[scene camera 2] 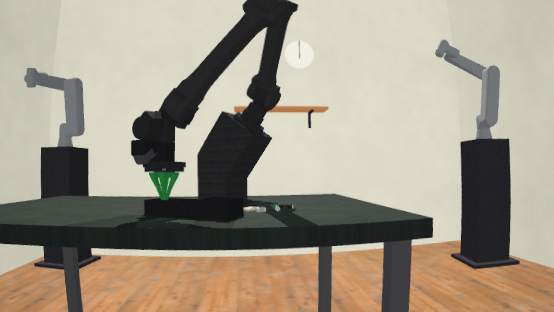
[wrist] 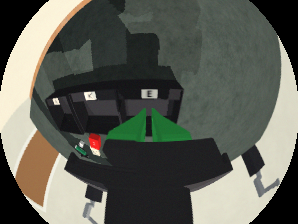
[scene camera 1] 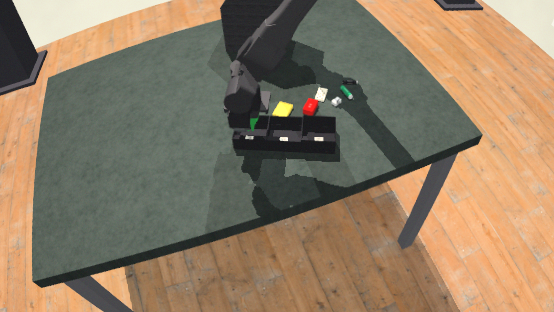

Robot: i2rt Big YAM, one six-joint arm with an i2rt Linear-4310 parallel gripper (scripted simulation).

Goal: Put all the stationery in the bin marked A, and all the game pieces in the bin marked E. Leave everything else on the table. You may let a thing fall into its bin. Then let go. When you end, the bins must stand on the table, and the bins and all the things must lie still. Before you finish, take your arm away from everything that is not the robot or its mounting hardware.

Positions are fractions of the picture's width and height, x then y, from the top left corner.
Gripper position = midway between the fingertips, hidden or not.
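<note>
Visible: my gripper (scene camera 2: 0.30, 0.64), (wrist: 0.50, 0.50).
</note>
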